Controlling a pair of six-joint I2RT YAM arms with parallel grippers.
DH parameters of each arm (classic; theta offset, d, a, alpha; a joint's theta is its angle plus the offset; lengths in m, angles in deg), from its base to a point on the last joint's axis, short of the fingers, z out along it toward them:
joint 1: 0 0.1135 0.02 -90
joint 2: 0 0 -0.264 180
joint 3: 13.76 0 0.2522 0
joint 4: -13.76 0 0.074 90
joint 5: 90 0 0 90
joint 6: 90 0.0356 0 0
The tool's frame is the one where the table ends.
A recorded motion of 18 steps. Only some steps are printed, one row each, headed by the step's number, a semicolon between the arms.
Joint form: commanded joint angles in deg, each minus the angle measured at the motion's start. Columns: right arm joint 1, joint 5, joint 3, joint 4, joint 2, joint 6; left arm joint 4, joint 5, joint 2, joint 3, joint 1, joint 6.
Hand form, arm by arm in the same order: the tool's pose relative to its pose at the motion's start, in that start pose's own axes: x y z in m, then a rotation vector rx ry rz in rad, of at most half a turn. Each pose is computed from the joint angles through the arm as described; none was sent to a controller.
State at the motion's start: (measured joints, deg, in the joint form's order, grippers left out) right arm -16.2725 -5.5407 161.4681 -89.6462 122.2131 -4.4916; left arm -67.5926 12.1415 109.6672 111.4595 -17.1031 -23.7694
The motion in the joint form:
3: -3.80 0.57 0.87 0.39 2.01 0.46; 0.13 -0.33 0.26 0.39 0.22 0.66
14: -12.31 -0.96 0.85 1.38 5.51 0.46; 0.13 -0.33 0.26 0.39 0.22 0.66
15: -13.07 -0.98 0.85 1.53 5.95 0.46; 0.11 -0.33 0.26 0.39 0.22 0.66
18: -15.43 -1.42 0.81 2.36 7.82 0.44; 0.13 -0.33 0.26 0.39 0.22 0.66
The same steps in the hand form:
3: 0.0003 -0.0276 0.0107 0.0511 0.0122 0.0604; -0.0020 0.0010 -0.0001 -0.0047 -0.0077 0.0090
14: 0.0094 -0.0906 0.0302 0.1123 0.0474 0.1824; -0.0020 0.0010 -0.0001 -0.0047 -0.0077 0.0090
15: 0.0106 -0.0968 0.0327 0.1194 0.0518 0.1937; -0.0020 0.0010 -0.0001 -0.0048 -0.0073 0.0090
18: 0.0149 -0.1171 0.0445 0.1339 0.0670 0.2294; -0.0020 0.0010 -0.0001 -0.0047 -0.0077 0.0090

